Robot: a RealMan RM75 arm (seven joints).
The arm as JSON. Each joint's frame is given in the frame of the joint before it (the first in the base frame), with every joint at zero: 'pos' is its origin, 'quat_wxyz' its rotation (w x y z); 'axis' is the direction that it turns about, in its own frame. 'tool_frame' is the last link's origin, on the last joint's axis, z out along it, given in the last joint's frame.
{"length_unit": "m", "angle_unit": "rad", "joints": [
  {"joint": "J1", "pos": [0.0, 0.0, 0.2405], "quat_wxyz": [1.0, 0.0, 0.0, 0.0], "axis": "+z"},
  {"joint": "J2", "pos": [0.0, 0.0, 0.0], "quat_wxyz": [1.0, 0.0, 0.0, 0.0], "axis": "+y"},
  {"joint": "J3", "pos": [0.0, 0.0, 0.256], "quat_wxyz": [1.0, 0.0, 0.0, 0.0], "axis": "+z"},
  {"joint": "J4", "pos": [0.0, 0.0, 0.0], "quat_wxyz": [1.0, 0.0, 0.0, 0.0], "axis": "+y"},
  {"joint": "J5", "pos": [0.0, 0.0, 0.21], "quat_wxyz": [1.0, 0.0, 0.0, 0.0], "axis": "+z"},
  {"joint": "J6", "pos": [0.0, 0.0, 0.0], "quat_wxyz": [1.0, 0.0, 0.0, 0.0], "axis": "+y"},
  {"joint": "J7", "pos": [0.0, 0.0, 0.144], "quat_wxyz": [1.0, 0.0, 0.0, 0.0], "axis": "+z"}
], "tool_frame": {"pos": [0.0, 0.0, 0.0], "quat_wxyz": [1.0, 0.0, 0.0, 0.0]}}
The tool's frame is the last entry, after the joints.
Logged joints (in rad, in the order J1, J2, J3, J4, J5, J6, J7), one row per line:
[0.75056 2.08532 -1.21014 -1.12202 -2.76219 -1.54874 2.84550]
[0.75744 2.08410 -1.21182 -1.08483 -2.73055 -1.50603 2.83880]
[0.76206 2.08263 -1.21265 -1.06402 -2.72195 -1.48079 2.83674]
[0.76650 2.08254 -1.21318 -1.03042 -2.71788 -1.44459 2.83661]
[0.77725 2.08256 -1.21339 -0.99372 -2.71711 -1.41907 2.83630]
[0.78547 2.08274 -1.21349 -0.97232 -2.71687 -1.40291 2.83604]
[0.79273 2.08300 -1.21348 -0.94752 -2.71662 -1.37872 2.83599]
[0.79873 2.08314 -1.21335 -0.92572 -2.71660 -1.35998 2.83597]
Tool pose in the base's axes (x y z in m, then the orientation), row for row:
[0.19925 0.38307 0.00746 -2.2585 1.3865 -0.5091]
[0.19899 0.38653 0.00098 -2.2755 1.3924 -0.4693]
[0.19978 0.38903 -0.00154 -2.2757 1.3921 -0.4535]
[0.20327 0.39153 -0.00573 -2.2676 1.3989 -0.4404]
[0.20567 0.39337 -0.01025 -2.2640 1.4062 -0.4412]
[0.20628 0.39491 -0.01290 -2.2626 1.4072 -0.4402]
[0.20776 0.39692 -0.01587 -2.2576 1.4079 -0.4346]
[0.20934 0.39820 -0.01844 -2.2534 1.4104 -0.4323]
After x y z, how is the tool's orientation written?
As a rotation vector, in radians.
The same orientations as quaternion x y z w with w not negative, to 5 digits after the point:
[-0.81647 0.50123 -0.18405 0.21969]
[-0.82047 0.50206 -0.16922 0.21477]
[-0.82112 0.50230 -0.16363 0.21608]
[-0.81935 0.50546 -0.15913 0.21875]
[-0.81786 0.50798 -0.15938 0.21831]
[-0.81753 0.50845 -0.15905 0.21870]
[-0.81671 0.50933 -0.15722 0.22101]
[-0.81574 0.51057 -0.15649 0.22227]

